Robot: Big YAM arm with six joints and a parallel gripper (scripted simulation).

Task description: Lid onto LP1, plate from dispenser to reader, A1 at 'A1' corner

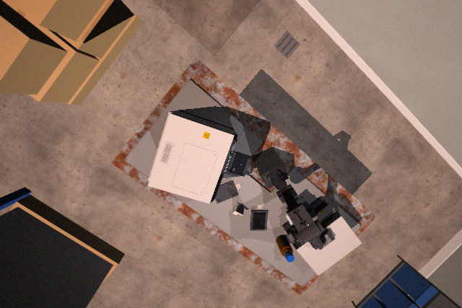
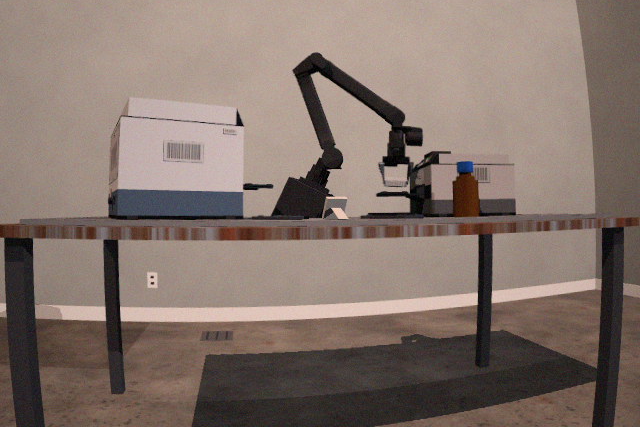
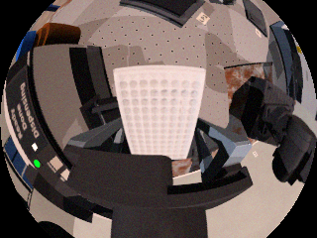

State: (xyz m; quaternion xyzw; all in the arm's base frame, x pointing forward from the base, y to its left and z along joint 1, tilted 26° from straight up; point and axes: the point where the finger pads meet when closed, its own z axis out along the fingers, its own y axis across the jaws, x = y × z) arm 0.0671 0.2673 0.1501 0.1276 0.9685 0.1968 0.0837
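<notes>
The plate lid is 24 cm ahead of my hand, 12 cm below it and 7 cm to the right of it. The rest, counted from my hand: brown capped bottle: 22 cm ahead, 19 cm to the left, 2 cm below; then white well plate: right at my hand.
</notes>
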